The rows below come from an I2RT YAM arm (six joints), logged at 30 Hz.
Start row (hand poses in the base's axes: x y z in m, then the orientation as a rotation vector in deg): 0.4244, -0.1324, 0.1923, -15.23, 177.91, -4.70
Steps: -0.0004, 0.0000, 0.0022, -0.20, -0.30, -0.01; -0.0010, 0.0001, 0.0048, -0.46, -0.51, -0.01; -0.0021, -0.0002, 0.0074, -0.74, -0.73, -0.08; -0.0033, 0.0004, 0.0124, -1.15, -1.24, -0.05; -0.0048, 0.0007, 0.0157, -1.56, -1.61, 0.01; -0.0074, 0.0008, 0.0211, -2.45, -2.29, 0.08; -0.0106, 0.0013, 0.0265, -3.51, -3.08, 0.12; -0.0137, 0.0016, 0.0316, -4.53, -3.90, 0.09; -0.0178, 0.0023, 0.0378, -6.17, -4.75, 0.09; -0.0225, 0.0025, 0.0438, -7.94, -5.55, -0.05; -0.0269, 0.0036, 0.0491, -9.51, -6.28, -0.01; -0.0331, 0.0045, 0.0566, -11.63, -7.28, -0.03; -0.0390, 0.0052, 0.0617, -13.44, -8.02, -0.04; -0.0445, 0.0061, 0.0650, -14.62, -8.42, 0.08; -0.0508, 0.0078, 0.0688, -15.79, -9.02, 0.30; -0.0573, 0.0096, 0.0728, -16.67, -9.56, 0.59; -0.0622, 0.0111, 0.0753, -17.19, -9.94, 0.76; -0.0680, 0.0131, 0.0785, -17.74, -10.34, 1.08; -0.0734, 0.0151, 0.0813, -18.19, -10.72, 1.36
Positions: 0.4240, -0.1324, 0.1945, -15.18, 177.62, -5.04; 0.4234, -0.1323, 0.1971, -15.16, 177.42, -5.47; 0.4223, -0.1326, 0.1997, -15.03, 177.23, -5.93; 0.4211, -0.1320, 0.2047, -15.03, 176.73, -6.61; 0.4196, -0.1317, 0.2080, -15.08, 176.36, -7.28; 0.4170, -0.1316, 0.2134, -15.13, 175.68, -8.71; 0.4138, -0.1311, 0.2188, -15.11, 174.89, -10.39; 0.4107, -0.1308, 0.2239, -14.99, 174.07, -12.01; 0.4066, -0.1301, 0.2301, -14.91, 173.17, -14.56; 0.4019, -0.1299, 0.2361, -14.63, 172.30, -17.28; 0.3975, -0.1288, 0.2414, -14.63, 171.45, -19.67; 0.3913, -0.1279, 0.2489, -14.50, 170.24, -22.87; 0.3854, -0.1272, 0.2540, -14.41, 169.28, -25.57; 0.3799, -0.1263, 0.2573, -14.56, 168.70, -27.32; 0.3736, -0.1246, 0.2611, -14.82, 167.88, -29.04; 0.3671, -0.1228, 0.2651, -15.18, 167.15, -30.32; 0.3622, -0.1213, 0.2676, -15.39, 166.65, -31.07; 0.3564, -0.1193, 0.2708, -15.81, 166.10, -31.85; 0.3510, -0.1173, 0.2736, -16.17, 165.59, -32.49
